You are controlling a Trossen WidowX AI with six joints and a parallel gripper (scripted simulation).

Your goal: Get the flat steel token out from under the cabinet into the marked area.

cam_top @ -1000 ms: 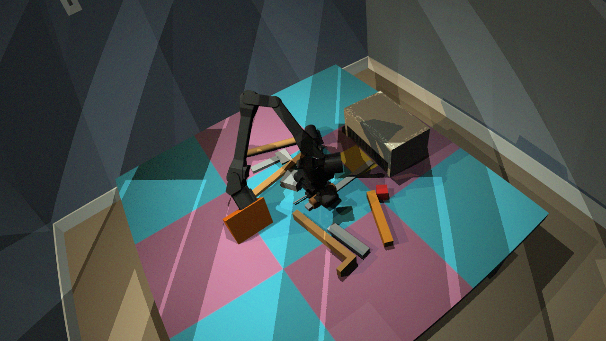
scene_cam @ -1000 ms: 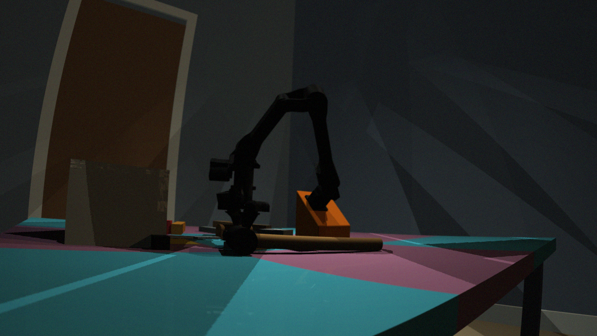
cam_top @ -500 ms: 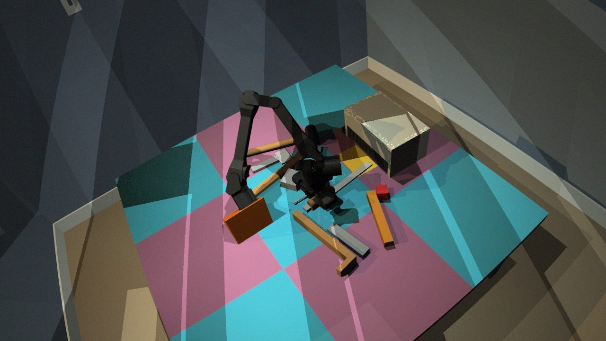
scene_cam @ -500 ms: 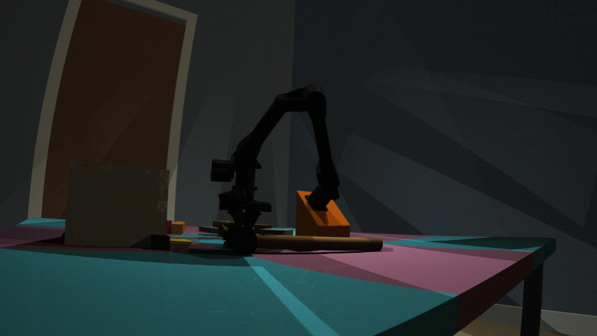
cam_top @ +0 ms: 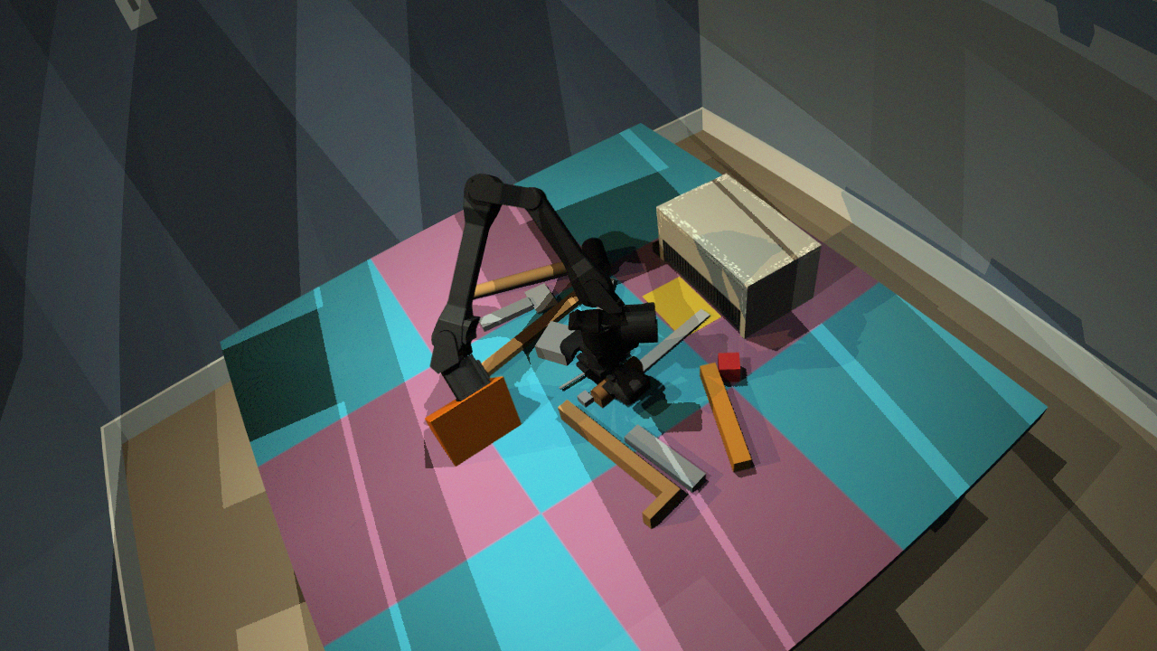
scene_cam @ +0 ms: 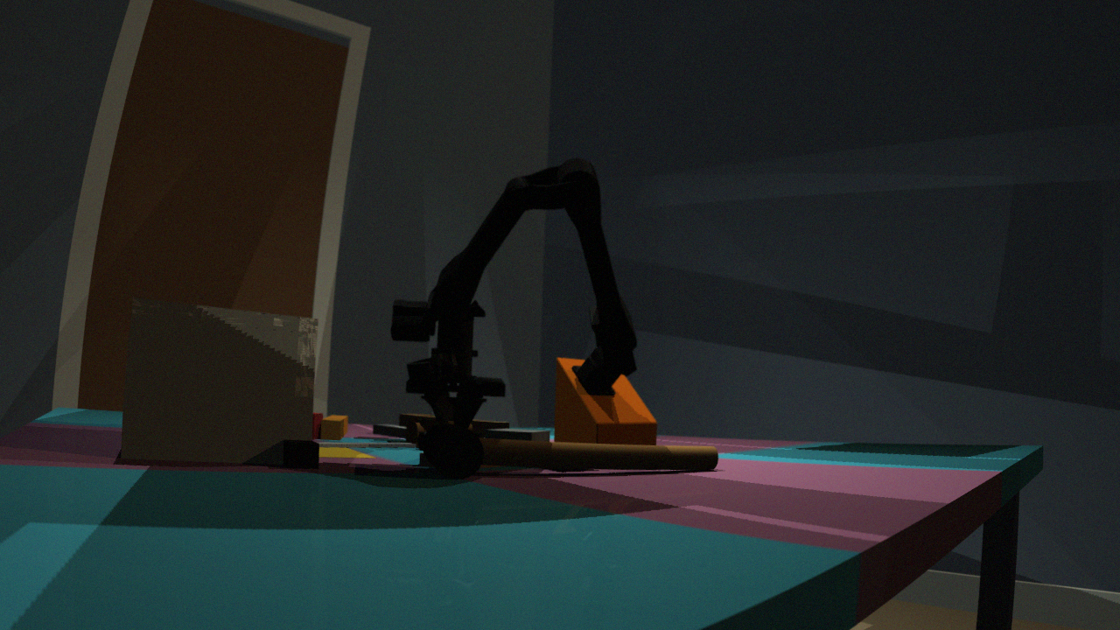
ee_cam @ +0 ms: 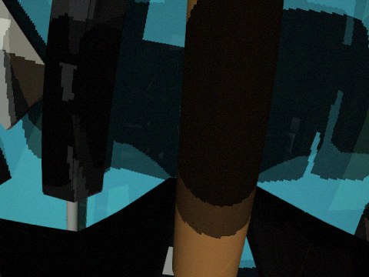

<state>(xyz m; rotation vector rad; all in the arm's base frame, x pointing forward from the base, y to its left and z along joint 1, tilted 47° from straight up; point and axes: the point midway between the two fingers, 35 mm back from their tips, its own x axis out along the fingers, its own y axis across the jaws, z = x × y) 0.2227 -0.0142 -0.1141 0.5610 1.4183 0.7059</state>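
Right now the small grey cube is 4 cm behind my gripper tip and 2 cm to the left of it. From my gripper tip the other things lie so: grey bar (1 cm behind, 18 cm to the right); then screwdriver (6 cm to the left); then grey block (1 cm behind, 16 cm to the left, 1 cm above).
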